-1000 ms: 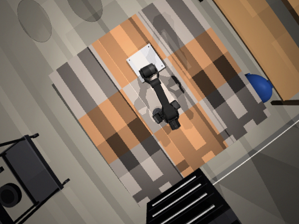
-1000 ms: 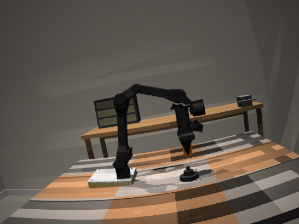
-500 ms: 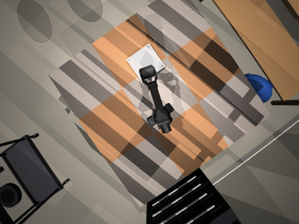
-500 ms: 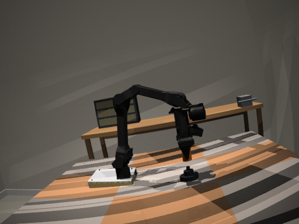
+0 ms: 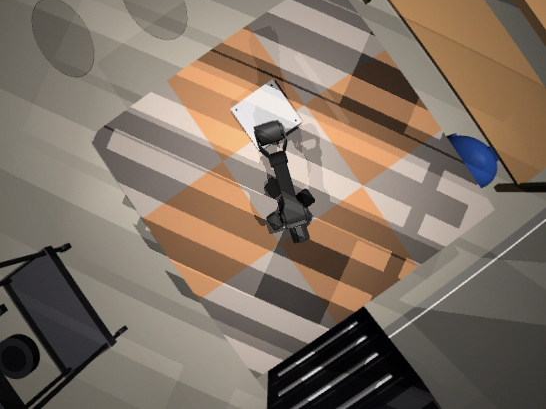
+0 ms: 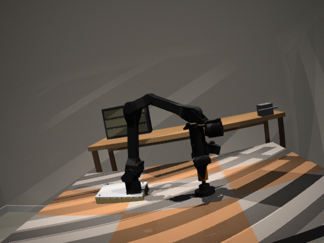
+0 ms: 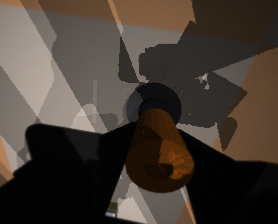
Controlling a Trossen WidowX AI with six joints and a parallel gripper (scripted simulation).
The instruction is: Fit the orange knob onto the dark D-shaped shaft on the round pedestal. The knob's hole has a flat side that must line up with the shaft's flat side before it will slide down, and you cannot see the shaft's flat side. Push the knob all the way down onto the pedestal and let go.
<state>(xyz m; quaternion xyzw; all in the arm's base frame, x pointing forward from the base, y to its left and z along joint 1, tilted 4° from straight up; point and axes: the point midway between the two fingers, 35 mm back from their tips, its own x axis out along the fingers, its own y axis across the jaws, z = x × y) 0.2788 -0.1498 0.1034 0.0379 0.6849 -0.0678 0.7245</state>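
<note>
My gripper tip is now 2 cm below the orange knob. Also, from my gripper tip: round dark pedestal: 4 cm below.
</note>
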